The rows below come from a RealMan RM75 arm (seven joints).
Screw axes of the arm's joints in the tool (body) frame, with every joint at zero. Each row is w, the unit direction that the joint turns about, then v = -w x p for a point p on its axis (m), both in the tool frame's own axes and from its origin. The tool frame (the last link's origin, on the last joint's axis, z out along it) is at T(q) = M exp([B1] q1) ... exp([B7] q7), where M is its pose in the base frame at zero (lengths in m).
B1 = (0, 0, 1, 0.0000, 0.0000, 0.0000)
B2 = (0, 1, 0, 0.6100, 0.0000, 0.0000)
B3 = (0, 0, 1, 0.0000, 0.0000, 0.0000)
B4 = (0, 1, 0, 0.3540, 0.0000, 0.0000)
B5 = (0, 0, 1, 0.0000, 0.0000, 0.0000)
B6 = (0, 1, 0, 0.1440, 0.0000, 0.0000)
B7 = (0, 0, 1, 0.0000, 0.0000, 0.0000)
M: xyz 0.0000 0.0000 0.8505 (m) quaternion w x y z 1 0 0 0
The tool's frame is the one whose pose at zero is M.
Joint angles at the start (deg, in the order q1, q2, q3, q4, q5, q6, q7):
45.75, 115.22, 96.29, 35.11, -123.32, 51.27, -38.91
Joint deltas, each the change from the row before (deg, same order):
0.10, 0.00, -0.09, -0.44, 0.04, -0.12, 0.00
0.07, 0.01, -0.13, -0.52, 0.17, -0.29, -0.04
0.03, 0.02, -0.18, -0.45, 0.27, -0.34, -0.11
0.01, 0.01, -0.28, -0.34, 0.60, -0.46, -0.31
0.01, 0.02, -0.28, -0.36, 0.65, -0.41, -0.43
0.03, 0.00, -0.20, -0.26, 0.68, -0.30, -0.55
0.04, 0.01, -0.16, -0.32, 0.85, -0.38, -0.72
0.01, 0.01, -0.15, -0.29, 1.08, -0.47, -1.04
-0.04, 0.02, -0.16, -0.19, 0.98, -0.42, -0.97
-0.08, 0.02, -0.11, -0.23, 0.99, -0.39, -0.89
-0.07, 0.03, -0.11, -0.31, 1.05, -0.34, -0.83
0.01, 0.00, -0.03, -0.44, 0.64, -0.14, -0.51
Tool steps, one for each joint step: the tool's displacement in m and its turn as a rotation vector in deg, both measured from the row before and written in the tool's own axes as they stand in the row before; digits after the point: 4 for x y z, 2 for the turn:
0.0012, -0.0004, 0.0008, 0.07, 0.24, 0.15
0.0014, -0.0006, 0.0010, 0.10, 0.14, 0.24
0.0013, -0.0004, 0.0010, 0.07, 0.05, 0.19
0.0005, 0.0001, 0.0009, -0.04, -0.21, 0.07
0.0006, 0.0002, 0.0010, -0.10, -0.18, 0.00
0.0000, 0.0004, 0.0006, -0.17, -0.25, -0.12
-0.0002, 0.0004, 0.0007, -0.22, -0.38, -0.11
-0.0006, 0.0005, 0.0006, -0.27, -0.58, -0.26
-0.0005, 0.0005, 0.0006, -0.24, -0.54, -0.28
0.0000, 0.0003, 0.0005, -0.24, -0.51, -0.08
0.0004, 0.0004, 0.0007, -0.29, -0.45, 0.07
0.0011, -0.0002, 0.0006, -0.18, -0.09, 0.18

